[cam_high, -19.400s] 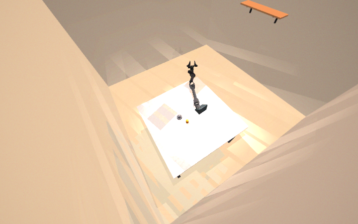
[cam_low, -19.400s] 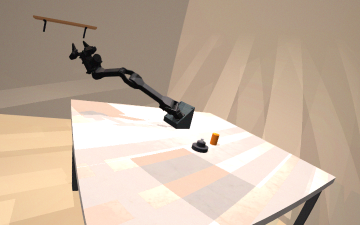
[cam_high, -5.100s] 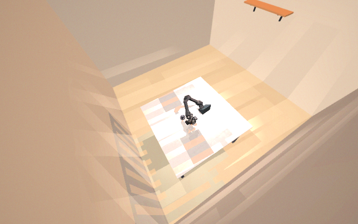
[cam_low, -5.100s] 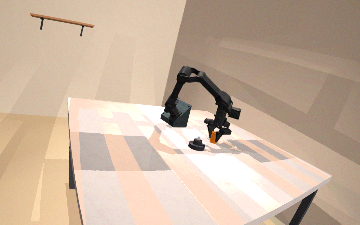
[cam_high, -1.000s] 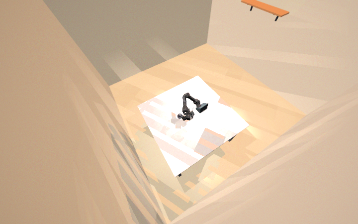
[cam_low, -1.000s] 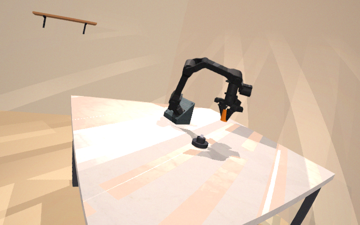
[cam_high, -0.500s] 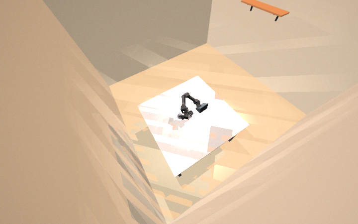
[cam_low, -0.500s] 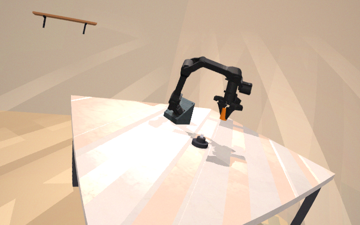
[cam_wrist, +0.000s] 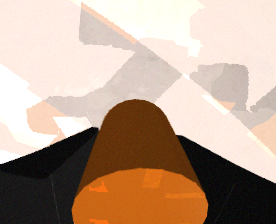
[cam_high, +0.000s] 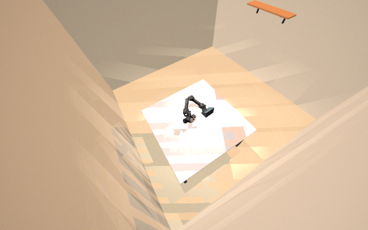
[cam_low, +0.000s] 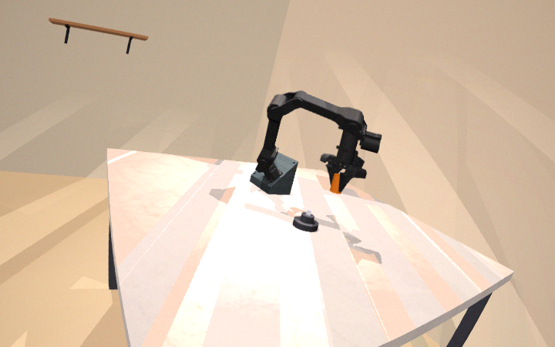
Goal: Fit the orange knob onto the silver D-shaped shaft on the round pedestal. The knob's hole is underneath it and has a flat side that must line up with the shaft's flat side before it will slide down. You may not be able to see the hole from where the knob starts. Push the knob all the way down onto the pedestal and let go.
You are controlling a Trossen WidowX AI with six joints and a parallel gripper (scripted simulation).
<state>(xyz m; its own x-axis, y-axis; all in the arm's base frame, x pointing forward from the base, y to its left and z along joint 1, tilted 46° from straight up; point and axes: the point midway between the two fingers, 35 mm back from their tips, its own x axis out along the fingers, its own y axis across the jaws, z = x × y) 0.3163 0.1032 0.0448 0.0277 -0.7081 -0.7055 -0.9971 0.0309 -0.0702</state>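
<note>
The round pedestal is 110 mm to the right of my gripper tip, 100 mm below it and 10 mm ahead of it. From my gripper tip the other things lie so: orange knob 30 mm above.
</note>
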